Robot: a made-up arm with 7 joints.
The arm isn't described. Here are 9 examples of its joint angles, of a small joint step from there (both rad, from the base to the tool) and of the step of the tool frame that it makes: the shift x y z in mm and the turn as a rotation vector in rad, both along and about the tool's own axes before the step.
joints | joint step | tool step
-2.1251 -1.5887 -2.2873 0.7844 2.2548 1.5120 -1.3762 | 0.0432 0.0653 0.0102 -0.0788 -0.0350 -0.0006 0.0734 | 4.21 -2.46 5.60 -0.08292 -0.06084 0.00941
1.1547 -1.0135 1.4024 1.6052 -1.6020 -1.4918 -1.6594 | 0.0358 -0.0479 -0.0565 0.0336 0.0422 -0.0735 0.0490 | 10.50 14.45 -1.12 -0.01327 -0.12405 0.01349
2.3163 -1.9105 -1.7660 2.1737 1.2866 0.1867 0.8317 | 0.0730 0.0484 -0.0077 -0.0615 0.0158 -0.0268 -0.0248 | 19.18 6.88 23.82 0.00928 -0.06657 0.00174
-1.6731 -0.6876 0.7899 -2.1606 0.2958 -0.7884 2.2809 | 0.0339 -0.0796 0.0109 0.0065 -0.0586 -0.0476 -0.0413 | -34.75 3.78 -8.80 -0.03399 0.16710 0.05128
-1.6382 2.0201 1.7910 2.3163 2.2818 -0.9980 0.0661 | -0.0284 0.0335 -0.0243 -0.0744 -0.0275 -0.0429 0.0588 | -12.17 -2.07 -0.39 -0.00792 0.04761 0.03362
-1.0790 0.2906 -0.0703 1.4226 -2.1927 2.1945 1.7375 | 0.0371 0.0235 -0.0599 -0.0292 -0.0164 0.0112 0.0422 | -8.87 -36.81 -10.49 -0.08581 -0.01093 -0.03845
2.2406 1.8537 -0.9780 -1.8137 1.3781 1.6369 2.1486 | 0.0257 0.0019 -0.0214 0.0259 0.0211 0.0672 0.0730 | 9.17 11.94 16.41 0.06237 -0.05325 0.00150
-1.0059 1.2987 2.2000 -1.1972 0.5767 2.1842 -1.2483 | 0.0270 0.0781 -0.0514 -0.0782 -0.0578 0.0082 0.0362 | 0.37 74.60 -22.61 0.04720 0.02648 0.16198
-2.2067 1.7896 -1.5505 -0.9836 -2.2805 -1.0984 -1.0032 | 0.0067 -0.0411 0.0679 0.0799 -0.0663 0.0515 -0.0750 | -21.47 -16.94 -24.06 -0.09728 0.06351 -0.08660
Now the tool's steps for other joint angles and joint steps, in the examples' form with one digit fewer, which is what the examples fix.
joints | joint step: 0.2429 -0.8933 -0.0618 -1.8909 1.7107 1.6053 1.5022 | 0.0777 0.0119 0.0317 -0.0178 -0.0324 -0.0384 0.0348
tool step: -19.3 -32.2 4.5 -0.0770 -0.0107 -0.0337
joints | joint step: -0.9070 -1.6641 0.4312 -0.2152 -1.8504 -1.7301 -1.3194 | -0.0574 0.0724 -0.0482 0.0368 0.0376 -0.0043 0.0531
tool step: 10.9 -3.1 16.4 0.0807 -0.0575 0.0795
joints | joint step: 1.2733 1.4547 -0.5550 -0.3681 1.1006 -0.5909 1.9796 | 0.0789 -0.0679 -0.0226 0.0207 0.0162 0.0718 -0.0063
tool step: 14.9 5.7 -0.5 0.1334 -0.0619 -0.0264
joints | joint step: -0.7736 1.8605 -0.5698 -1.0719 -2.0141 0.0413 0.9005 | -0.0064 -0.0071 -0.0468 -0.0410 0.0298 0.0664 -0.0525
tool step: -4.0 -6.0 -0.1 0.0743 0.0043 -0.0112
